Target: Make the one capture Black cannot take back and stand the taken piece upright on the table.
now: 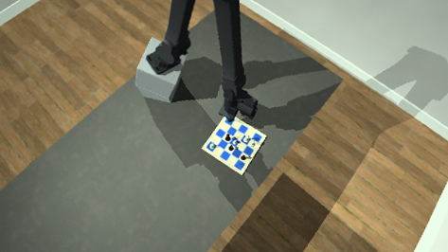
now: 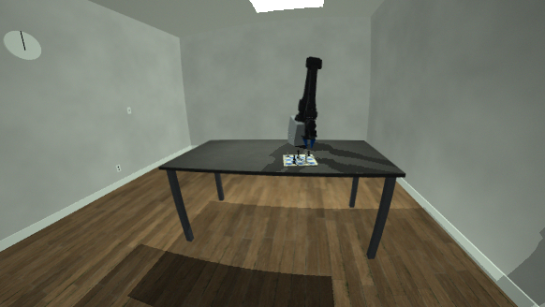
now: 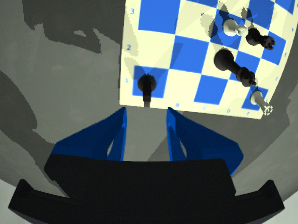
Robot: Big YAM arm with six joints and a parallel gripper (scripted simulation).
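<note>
The black piece lies 5 cm below my hand. From my hand the other things lie so: cream chessboard (10 cm ahead, 5 cm to the right, 7 cm below); then white piece (5 cm ahead, 15 cm to the right, 5 cm below).
</note>
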